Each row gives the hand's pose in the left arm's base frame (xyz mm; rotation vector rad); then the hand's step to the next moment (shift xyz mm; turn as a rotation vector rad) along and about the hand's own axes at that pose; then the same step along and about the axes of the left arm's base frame.
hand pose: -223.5 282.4 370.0 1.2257 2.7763 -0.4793
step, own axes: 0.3 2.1 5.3 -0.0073 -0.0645 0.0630
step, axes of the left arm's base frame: 1.0 -0.1 -5.6 -0.0461 -0.0655 -0.0420
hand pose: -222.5 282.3 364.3 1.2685 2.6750 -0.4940
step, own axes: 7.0 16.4 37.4 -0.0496 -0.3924 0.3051
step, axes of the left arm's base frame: 7.7 1.6 -40.7 -0.2759 -0.3749 -0.1812
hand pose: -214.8 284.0 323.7 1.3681 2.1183 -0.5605
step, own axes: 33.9 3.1 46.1 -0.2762 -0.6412 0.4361
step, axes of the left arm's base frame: 1.9 -3.6 -57.2 -0.4004 -0.7087 -0.1223
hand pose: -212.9 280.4 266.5 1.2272 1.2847 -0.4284
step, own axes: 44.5 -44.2 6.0 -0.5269 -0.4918 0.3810
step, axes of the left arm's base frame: -19.4 -5.0 -59.7 -0.3829 -0.6984 0.1739
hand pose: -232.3 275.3 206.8 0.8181 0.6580 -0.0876
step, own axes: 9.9 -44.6 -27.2 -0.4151 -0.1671 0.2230
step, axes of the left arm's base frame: -20.1 -10.1 -48.2 -0.2711 -0.3437 0.2415
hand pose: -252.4 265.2 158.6 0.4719 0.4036 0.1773
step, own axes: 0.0 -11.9 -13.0 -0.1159 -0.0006 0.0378
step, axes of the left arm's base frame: -4.5 -5.2 -16.2 -0.0892 -0.0457 0.0694
